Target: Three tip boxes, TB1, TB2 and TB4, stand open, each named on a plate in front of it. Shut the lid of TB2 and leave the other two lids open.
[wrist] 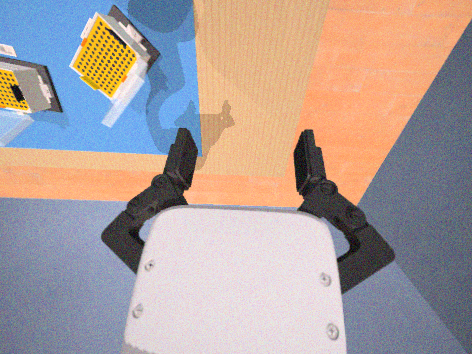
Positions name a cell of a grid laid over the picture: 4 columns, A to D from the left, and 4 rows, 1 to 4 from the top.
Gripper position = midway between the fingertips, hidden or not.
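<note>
I find my gripper (C2) here in the scene. A clear lid (B1) is here as well, and so is a blue mat (B2).
</note>
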